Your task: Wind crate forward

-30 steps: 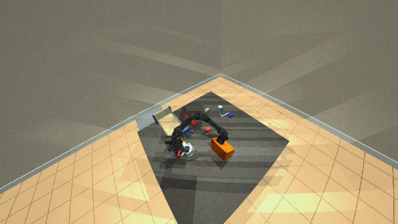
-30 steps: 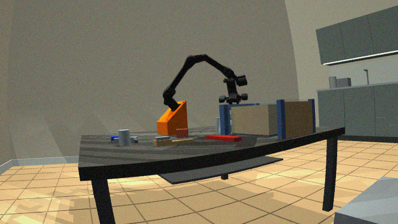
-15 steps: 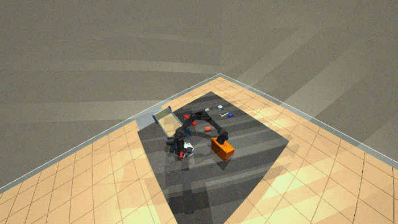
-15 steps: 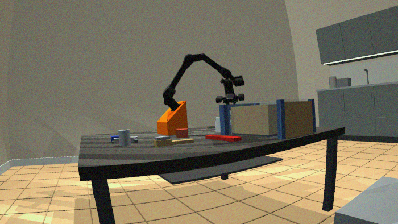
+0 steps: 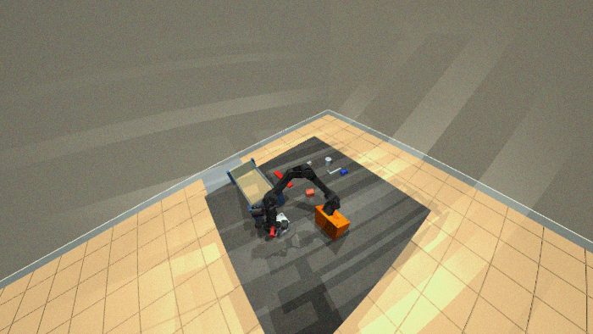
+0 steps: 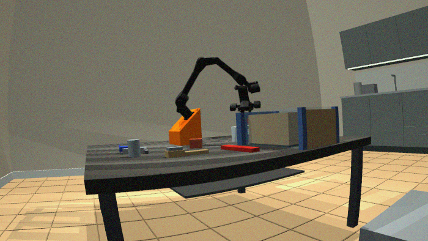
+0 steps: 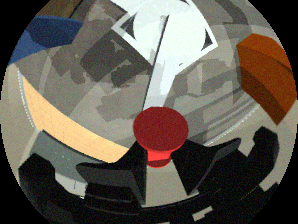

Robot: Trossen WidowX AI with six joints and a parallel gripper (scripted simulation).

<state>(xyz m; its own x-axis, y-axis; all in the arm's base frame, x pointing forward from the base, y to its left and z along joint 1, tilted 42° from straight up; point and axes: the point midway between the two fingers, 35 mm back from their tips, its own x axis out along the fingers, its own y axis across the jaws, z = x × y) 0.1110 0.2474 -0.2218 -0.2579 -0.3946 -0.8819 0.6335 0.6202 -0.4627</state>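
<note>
My gripper tip is 60 mm short of the grey winch, 100 mm to the left of it and 100 mm above it. Round my gripper tip: wooden-handled tool 420 mm ahead, 560 mm to the right, 110 mm below; then clear-panelled cubby 480 mm ahead, 80 mm to the right, 10 mm below; then flat red bar 440 mm ahead, 330 mm to the right, 120 mm below.
</note>
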